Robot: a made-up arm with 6 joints. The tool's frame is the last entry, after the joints.
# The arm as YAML. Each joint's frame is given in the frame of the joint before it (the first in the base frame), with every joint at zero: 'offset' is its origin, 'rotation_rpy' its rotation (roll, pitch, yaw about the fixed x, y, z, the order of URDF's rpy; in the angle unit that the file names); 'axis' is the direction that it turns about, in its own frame. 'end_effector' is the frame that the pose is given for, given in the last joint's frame.
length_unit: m
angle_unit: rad
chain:
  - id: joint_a
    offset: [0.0, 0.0, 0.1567]
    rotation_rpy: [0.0, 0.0, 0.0]
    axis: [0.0, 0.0, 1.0]
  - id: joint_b
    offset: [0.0, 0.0, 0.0]
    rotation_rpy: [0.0, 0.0, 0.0]
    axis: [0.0, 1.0, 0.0]
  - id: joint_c
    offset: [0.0, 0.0, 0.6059]
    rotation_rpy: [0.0, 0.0, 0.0]
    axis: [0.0, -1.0, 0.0]
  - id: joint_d
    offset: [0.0, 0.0, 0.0]
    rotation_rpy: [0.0, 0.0, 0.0]
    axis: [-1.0, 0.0, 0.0]
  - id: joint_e
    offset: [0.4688, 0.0, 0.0]
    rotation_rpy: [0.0, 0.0, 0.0]
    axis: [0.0, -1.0, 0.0]
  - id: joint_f
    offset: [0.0, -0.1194, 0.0]
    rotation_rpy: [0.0, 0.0, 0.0]
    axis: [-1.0, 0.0, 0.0]
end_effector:
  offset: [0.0, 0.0, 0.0]
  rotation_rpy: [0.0, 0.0, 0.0]
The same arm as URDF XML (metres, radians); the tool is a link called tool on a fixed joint. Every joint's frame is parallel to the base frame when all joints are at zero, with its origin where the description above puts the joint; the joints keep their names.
<robot name="arm">
<joint name="joint_a" type="continuous"><parent link="base_link"/><child link="link1"/><origin xyz="0 0 0.1567"/><axis xyz="0 0 1"/></joint>
<joint name="joint_b" type="continuous"><parent link="link1"/><child link="link2"/><origin xyz="0 0 0"/><axis xyz="0 1 0"/></joint>
<joint name="joint_c" type="continuous"><parent link="link2"/><child link="link3"/><origin xyz="0 0 0.6059"/><axis xyz="0 -1 0"/></joint>
<joint name="joint_d" type="continuous"><parent link="link3"/><child link="link4"/><origin xyz="0 0 0"/><axis xyz="-1 0 0"/></joint>
<joint name="joint_e" type="continuous"><parent link="link4"/><child link="link5"/><origin xyz="0.4688 0 0"/><axis xyz="0 -1 0"/></joint>
<joint name="joint_f" type="continuous"><parent link="link5"/><child link="link6"/><origin xyz="0 -0.1194 0"/><axis xyz="-1 0 0"/></joint>
<joint name="tool_fixed" type="fixed"><parent link="link6"/><child link="tool"/><origin xyz="0 0 0"/></joint>
<link name="base_link"/>
<link name="link1"/>
<link name="link2"/>
<link name="link3"/>
<link name="link4"/>
<link name="link5"/>
<link name="link6"/>
<link name="tool"/>
</robot>

